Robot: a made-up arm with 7 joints. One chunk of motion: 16 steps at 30 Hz.
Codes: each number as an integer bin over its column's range. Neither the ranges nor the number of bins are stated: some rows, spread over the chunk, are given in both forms.
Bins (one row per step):
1: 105 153 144 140 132 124
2: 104 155 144 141 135 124
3: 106 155 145 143 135 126
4: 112 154 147 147 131 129
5: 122 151 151 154 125 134
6: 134 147 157 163 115 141
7: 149 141 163 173 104 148
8: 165 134 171 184 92 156
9: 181 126 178 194 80 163
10: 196 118 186 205 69 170
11: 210 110 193 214 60 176
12: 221 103 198 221 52 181
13: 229 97 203 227 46 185
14: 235 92 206 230 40 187
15: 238 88 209 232 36 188
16: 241 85 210 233 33 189
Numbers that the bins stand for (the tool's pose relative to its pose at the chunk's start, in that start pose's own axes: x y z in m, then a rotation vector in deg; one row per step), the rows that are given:
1: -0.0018 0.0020 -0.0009 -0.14 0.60 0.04
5: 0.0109 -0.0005 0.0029 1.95 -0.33 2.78
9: 0.0549 -0.0319 0.0177 7.91 -6.33 10.75
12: 0.0847 -0.0607 0.0287 11.93 -10.07 15.69
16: 0.0996 -0.0833 0.0353 13.72 -12.60 17.88
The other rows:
2: -0.0025 0.0045 -0.0009 0.01 1.00 0.04
3: -0.0010 0.0045 -0.0004 0.31 1.00 0.59
4: 0.0035 0.0033 0.0007 0.91 0.47 1.41
6: 0.0198 -0.0055 0.0062 3.29 -1.67 4.71
7: 0.0310 -0.0131 0.0095 4.78 -3.13 6.63
8: 0.0429 -0.0218 0.0139 6.42 -4.73 8.82
10: 0.0660 -0.0419 0.0221 9.55 -7.80 12.67
11: 0.0765 -0.0520 0.0260 10.89 -9.00 14.31
13: 0.0906 -0.0683 0.0315 12.83 -10.87 16.78
14: 0.0951 -0.0745 0.0331 13.27 -11.67 17.33
15: 0.0973 -0.0796 0.0347 13.57 -12.20 17.61

